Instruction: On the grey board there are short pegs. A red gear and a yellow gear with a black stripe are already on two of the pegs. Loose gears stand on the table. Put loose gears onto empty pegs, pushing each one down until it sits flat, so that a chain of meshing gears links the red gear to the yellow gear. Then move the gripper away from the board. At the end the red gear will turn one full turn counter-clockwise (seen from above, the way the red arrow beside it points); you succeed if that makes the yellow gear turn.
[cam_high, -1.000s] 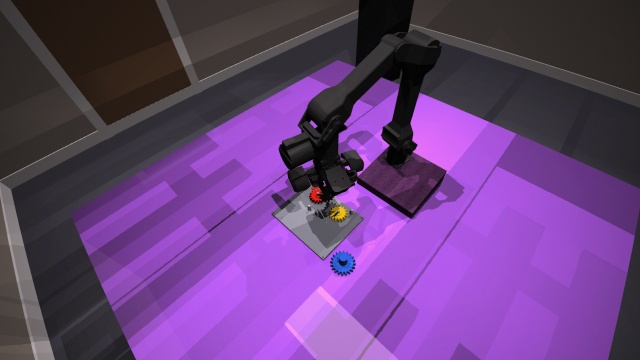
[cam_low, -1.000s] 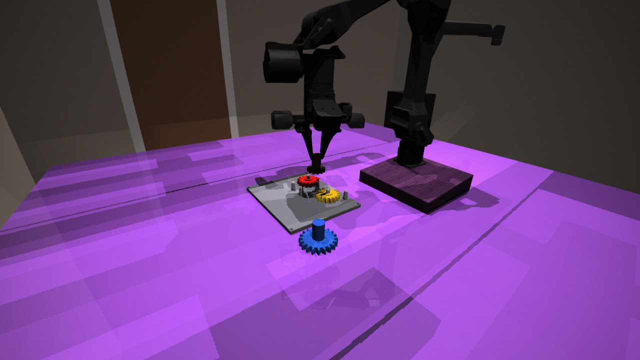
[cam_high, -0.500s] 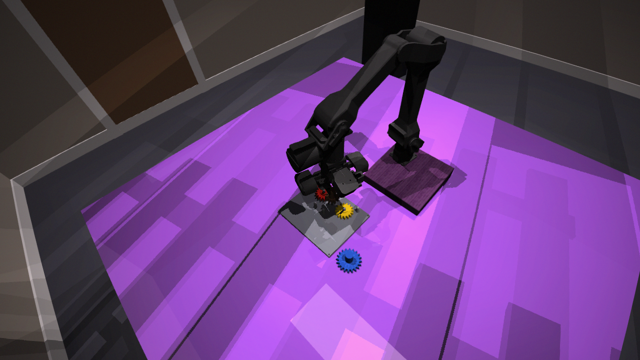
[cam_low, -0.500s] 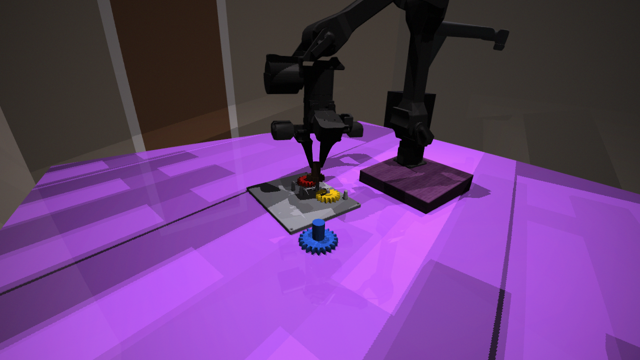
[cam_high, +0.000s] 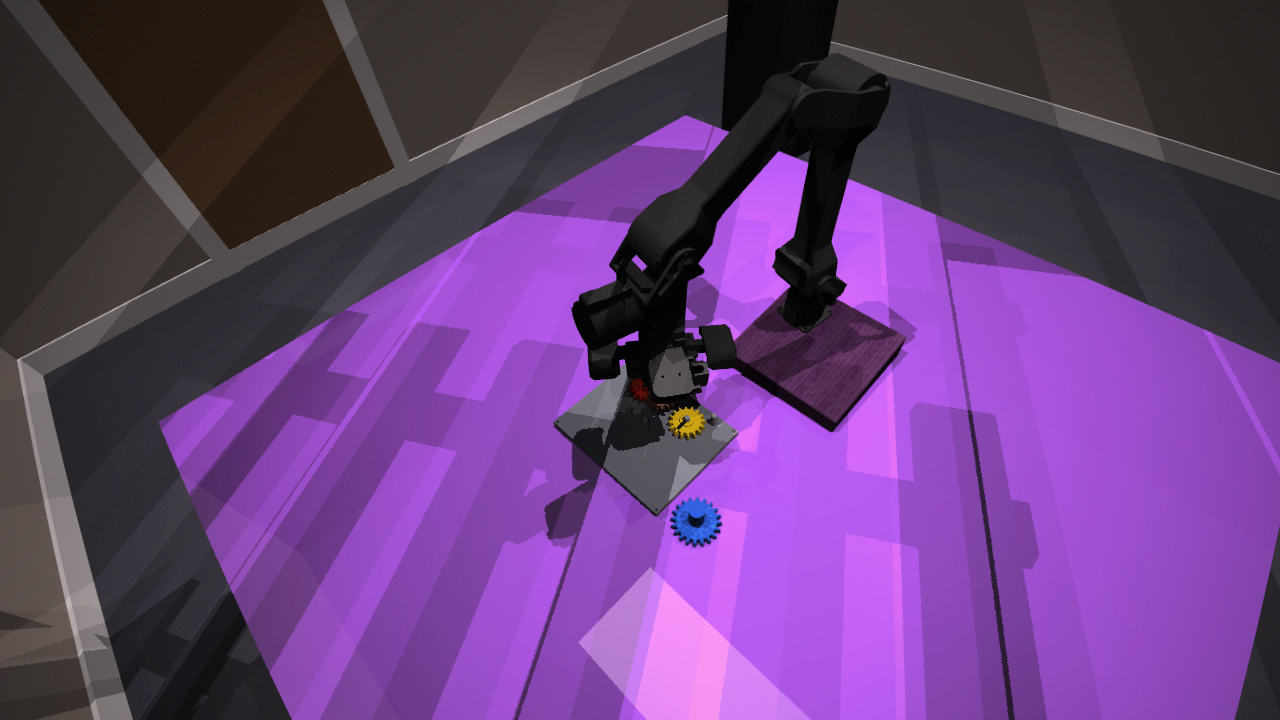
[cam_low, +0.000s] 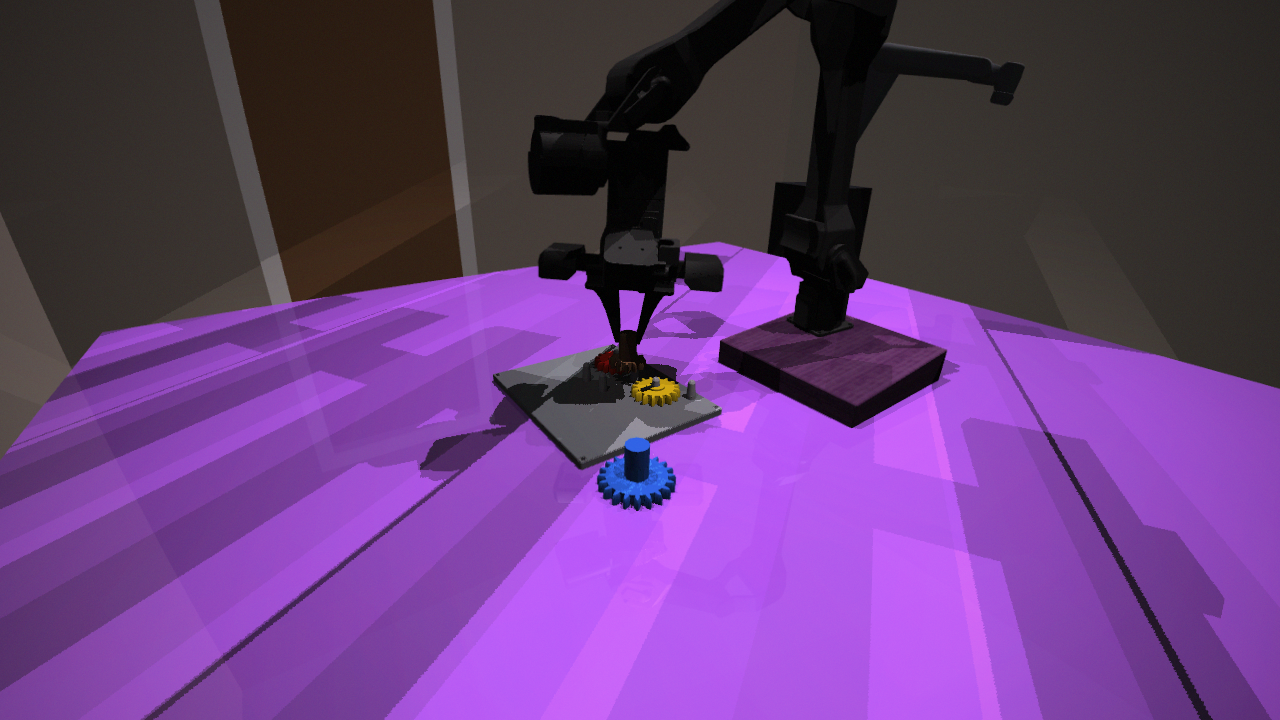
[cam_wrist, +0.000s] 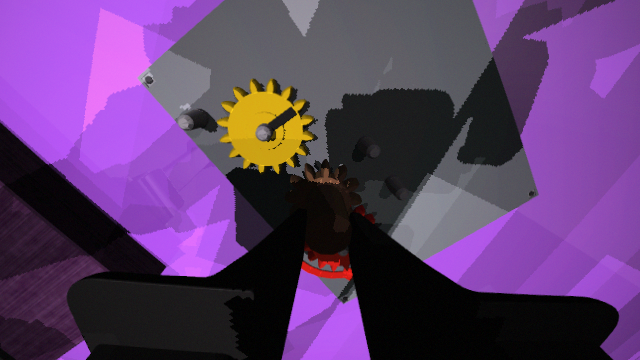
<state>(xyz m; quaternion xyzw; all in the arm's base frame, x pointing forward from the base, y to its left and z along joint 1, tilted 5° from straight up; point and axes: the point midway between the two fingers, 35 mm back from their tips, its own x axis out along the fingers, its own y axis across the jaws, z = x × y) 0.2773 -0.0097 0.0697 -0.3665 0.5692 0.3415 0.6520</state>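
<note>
Now: the red gear 4 cm to the right of my gripper tip and 4 cm below it. Round my gripper tip: grey board: 5 cm below, 4 cm ahead, 1 cm to the left; yellow gear: 4 cm to the left, 4 cm below, 1 cm behind; small brown gear: 1 cm below.
</note>
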